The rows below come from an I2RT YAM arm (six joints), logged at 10 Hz.
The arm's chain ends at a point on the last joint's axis. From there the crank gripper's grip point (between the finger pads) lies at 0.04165 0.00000 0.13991 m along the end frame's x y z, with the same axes.
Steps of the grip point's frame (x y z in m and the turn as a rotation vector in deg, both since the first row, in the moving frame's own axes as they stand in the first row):
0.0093, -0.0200, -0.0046, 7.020, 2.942, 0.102
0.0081, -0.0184, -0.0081, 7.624, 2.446, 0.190
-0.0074, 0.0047, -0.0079, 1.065, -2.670, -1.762
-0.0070, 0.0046, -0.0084, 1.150, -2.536, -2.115
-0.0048, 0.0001, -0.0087, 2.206, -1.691, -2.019
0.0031, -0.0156, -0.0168, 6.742, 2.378, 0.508
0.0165, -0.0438, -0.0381, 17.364, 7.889, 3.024
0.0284, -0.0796, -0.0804, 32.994, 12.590, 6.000
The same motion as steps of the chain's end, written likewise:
0.0022, -0.0031, -0.0012, 7.020, 2.942, 0.102
0.0022, -0.0001, -0.0050, 7.624, 2.446, 0.190
-0.0008, 0.0085, -0.0097, 1.065, -2.670, -1.762
-0.0007, 0.0088, -0.0101, 1.150, -2.536, -2.115
-0.0005, 0.0069, -0.0097, 2.206, -1.691, -2.019
-0.0027, 0.0003, -0.0140, 6.742, 2.378, 0.508
-0.0031, -0.0057, -0.0251, 17.364, 7.889, 3.024
-0.0033, -0.0124, -0.0473, 32.994, 12.590, 6.000

